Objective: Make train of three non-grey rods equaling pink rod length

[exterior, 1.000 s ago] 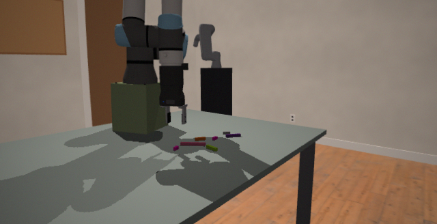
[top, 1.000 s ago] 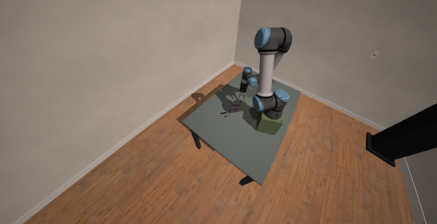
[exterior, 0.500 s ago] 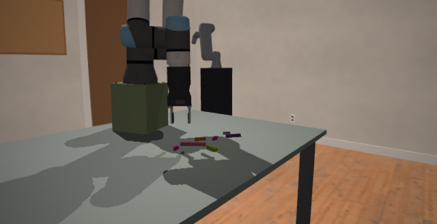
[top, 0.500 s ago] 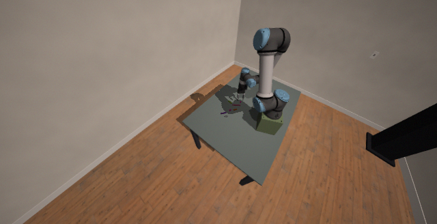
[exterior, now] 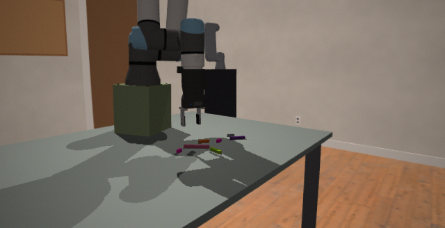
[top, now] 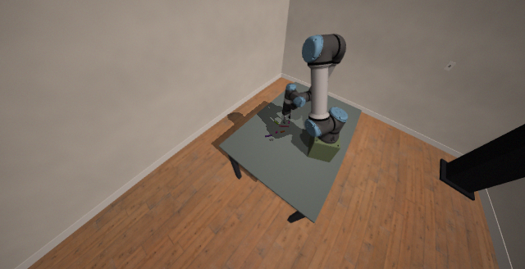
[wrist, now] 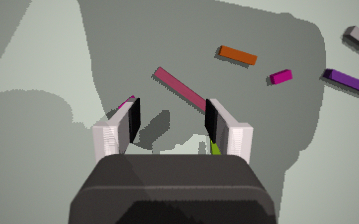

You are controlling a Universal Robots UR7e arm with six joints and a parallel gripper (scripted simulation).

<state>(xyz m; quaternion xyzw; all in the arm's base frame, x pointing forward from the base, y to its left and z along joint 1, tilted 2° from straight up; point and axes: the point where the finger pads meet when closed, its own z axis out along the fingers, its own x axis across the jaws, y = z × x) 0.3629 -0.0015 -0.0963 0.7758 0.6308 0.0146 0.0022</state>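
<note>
The orange rod lies 3 cm behind my hand, 8 cm to the left of it and 10 cm below it. Also, from my hand: pink rod 2 cm to the left, 10 cm below; lime rod 8 cm ahead, 4 cm to the left, 10 cm below; purple rod 3 cm ahead, 20 cm to the left, 10 cm below.
</note>
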